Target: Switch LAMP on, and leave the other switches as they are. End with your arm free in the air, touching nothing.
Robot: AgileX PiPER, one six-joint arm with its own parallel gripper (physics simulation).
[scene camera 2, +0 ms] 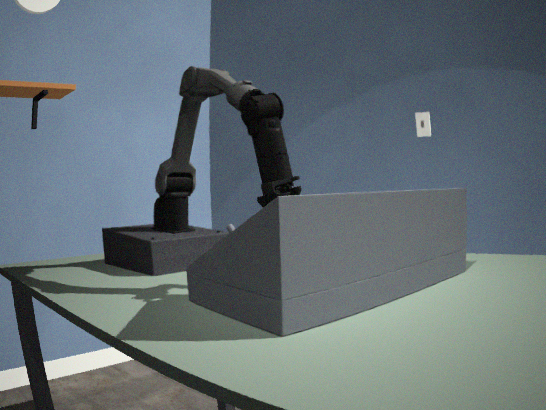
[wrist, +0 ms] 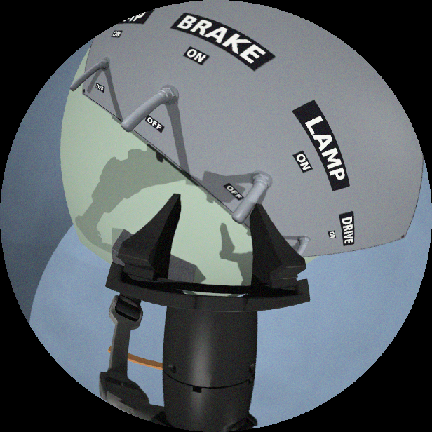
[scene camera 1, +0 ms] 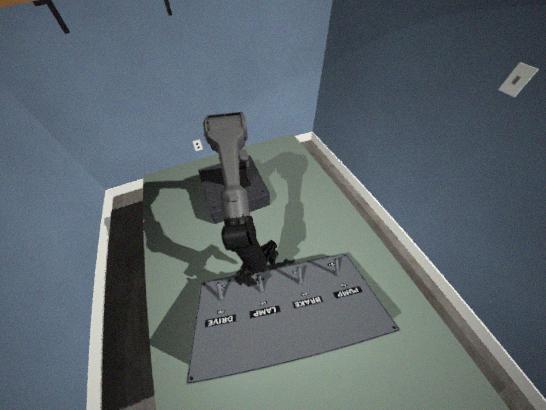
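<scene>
The grey sloped panel carries the switch levers. The LAMP lever leans to its OFF label, as do the BRAKE lever and the PUMP lever. The DRIVE lever leans the same way; its OFF label is hidden in the wrist view. My gripper is open at the panel's lower edge. In the wrist view its right fingertip is beside the LAMP lever; whether they touch I cannot tell. Its tips are partly hidden in scene camera 2.
The panel stands on a green table. The arm's dark base block stands behind the panel's low edge. A wooden shelf is on the blue wall, away from the arm.
</scene>
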